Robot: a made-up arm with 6 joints. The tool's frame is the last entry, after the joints.
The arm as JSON. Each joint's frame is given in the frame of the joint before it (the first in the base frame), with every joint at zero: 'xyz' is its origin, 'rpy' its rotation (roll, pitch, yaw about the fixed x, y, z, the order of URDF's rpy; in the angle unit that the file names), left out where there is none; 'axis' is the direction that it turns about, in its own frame. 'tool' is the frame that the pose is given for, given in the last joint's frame.
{
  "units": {
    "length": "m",
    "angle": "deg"
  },
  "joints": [
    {
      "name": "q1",
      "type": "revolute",
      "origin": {
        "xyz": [
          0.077,
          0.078,
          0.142
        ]
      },
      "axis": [
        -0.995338,
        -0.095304,
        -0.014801
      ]
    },
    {
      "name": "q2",
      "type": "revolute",
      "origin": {
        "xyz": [
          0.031,
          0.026,
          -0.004
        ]
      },
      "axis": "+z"
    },
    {
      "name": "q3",
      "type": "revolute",
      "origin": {
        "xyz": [
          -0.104,
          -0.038,
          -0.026
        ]
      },
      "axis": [
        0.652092,
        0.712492,
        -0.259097
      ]
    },
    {
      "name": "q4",
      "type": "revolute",
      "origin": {
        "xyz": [
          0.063,
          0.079,
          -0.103
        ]
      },
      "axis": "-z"
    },
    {
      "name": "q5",
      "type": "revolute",
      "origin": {
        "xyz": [
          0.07,
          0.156,
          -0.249
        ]
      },
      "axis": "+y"
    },
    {
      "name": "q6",
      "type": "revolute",
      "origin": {
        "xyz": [
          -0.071,
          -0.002,
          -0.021
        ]
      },
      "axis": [
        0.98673,
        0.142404,
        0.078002
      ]
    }
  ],
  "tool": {
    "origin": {
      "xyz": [
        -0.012,
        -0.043,
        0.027
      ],
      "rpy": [
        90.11,
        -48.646,
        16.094
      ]
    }
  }
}
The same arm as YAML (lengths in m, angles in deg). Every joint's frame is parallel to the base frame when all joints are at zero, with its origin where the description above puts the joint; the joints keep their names.
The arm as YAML. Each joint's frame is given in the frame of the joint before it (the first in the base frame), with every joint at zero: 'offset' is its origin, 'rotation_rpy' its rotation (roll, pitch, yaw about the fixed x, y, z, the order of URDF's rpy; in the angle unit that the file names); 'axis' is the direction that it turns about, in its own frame. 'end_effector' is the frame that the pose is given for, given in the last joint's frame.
length_unit: m
angle_unit: deg
chain:
  - id: q1
    offset: [0.077, 0.078, 0.142]
    rotation_rpy: [0.0, 0.0, 0.0]
    axis: [-0.995338, -0.095304, -0.014801]
  - id: q2
    offset: [0.031, 0.026, -0.004]
    rotation_rpy: [0.0, 0.0, 0.0]
    axis: "+z"
  - id: q3
    offset: [-0.104, -0.038, -0.026]
    rotation_rpy: [0.0, 0.0, 0.0]
    axis: [0.652092, 0.712492, -0.259097]
  - id: q4
    offset: [0.063, 0.079, -0.103]
    rotation_rpy: [0.0, 0.0, 0.0]
    axis: "-z"
  - id: q5
    offset: [0.07, 0.156, -0.249]
    rotation_rpy: [0.0, 0.0, 0.0]
    axis: "+y"
  - id: q6
    offset: [-0.071, -0.002, -0.021]
    rotation_rpy: [0.0, 0.0, 0.0]
    axis: [0.98673, 0.142404, 0.078002]
end_effector:
  offset: [-0.012, -0.043, 0.027]
  rotation_rpy: [90.11, -48.65, 16.09]

